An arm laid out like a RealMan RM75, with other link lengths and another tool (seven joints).
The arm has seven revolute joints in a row. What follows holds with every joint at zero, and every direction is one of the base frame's. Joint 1 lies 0.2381 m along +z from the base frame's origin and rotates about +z. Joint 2 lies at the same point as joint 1 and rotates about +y. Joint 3 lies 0.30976 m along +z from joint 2 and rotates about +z. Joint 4 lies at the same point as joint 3 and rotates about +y. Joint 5 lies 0.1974 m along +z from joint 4 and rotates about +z. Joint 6 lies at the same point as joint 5 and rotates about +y. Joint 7 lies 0.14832 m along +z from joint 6 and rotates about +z. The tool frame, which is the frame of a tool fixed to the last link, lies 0.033 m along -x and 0.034 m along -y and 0.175 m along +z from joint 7; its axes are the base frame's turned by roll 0.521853, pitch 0 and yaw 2.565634 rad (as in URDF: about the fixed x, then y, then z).
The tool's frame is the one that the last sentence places.
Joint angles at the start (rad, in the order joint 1, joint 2, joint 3, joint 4, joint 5, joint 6, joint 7): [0.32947 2.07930 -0.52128 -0.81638 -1.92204 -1.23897 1.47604]
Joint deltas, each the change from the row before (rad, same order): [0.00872 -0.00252 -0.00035 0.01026 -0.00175 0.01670 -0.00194]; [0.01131 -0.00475 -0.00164 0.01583 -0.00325 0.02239 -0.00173]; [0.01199 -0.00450 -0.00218 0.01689 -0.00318 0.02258 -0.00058]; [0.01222 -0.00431 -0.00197 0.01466 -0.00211 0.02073 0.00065]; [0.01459 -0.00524 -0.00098 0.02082 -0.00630 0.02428 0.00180]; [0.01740 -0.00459 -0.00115 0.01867 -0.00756 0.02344 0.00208]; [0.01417 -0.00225 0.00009 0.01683 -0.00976 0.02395 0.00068]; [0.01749 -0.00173 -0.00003 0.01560 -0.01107 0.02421 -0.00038]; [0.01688 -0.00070 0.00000 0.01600 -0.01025 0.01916 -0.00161]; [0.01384 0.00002 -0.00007 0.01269 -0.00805 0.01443 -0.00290]
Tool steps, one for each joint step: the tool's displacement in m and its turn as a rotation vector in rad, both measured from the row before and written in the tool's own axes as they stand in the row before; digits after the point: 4 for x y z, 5 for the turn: [-0.0012 0.0041 0.0009 -0.00583 -0.00607 0.00259]; [-0.0024 0.0050 0.0013 -0.00589 -0.00926 0.00513]; [-0.0022 0.0047 0.0020 -0.00475 -0.00823 0.00618]; [-0.0010 0.0049 0.0017 -0.00503 -0.00649 0.00478]; [-0.0026 0.0047 0.0029 -0.00294 -0.00879 0.00943]; [-0.0005 0.0052 0.0038 -0.00156 -0.00877 0.00515]; [-0.0022 0.0039 0.0036 -0.00222 -0.01151 0.00675]; [0.0000 0.0044 0.0045 -0.00127 -0.01230 0.00168]; [0.0010 0.0028 0.0056 0.00295 -0.00909 0.00003]; [0.0015 0.0018 0.0050 0.00343 -0.00715 -0.00208]
